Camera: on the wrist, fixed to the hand. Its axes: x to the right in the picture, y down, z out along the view.
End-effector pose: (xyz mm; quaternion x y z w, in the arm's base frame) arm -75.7 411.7 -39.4 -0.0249 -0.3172 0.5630 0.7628
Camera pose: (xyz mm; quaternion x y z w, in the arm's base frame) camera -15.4 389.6 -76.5 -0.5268 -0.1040 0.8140 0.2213
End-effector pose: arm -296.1 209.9 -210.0 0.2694 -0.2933 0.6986 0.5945
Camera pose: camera -249.9 236.6 -261.6 -0.3161 -0.3540 0.8774 0.0699
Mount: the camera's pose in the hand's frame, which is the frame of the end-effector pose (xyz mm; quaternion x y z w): -26.3 -44.3 -53.4 -0.1967 0.2672 0.6608 0.6732
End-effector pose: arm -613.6 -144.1 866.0 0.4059 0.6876 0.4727 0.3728
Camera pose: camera -660.3 -196.5 841.9 -0.5280 -0.2013 -0.8083 0.1653
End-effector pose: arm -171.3 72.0 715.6 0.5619 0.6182 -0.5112 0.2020
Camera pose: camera -186.3 111.9 776.4 0.8836 0.1994 0.0611 0.4191
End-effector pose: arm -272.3 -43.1 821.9 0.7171 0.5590 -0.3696 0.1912
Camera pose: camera -299.9 -10.4 882.5 0.9134 0.0263 0.1791 0.3647
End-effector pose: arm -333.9 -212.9 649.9 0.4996 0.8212 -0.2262 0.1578
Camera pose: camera -363.3 -222.0 717.4 0.9084 0.3094 0.2470 0.1346
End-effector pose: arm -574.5 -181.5 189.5 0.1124 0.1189 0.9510 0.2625
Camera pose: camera -546.3 -167.3 122.3 0.1515 0.1112 -0.8671 0.4614
